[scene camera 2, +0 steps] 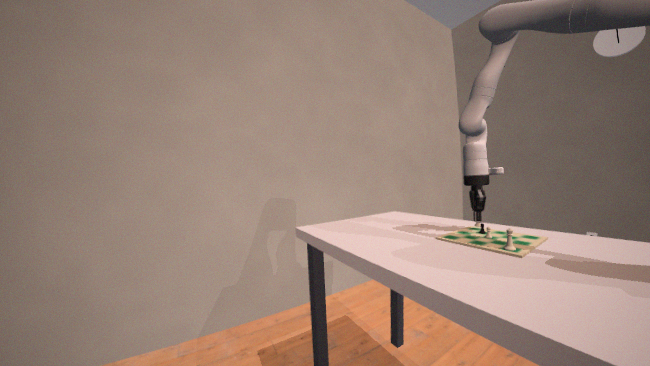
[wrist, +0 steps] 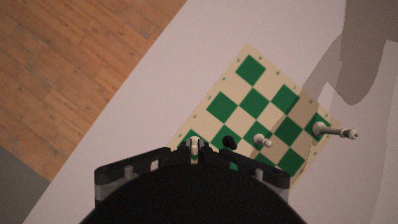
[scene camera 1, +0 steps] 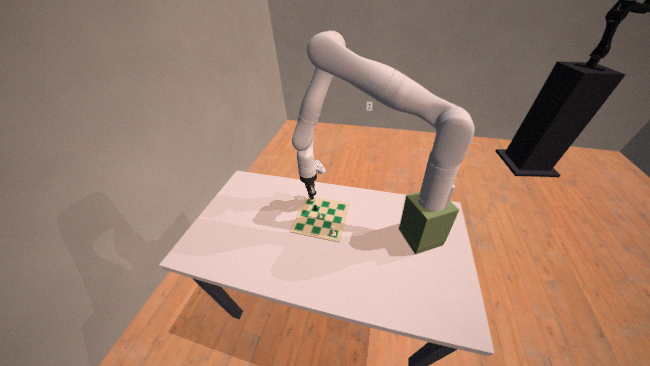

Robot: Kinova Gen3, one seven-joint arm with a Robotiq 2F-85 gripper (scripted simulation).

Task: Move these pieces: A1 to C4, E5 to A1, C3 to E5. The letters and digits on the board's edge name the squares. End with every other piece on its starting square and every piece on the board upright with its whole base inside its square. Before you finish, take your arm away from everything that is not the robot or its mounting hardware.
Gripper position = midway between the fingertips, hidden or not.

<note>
In view: my gripper point(wrist: 194, 145) and a chessboard point(scene camera 1: 333, 213).
The chessboard is seen too in scene camera 2 point(scene camera 2: 524, 243) and in the wrist view point(wrist: 252, 96).
</note>
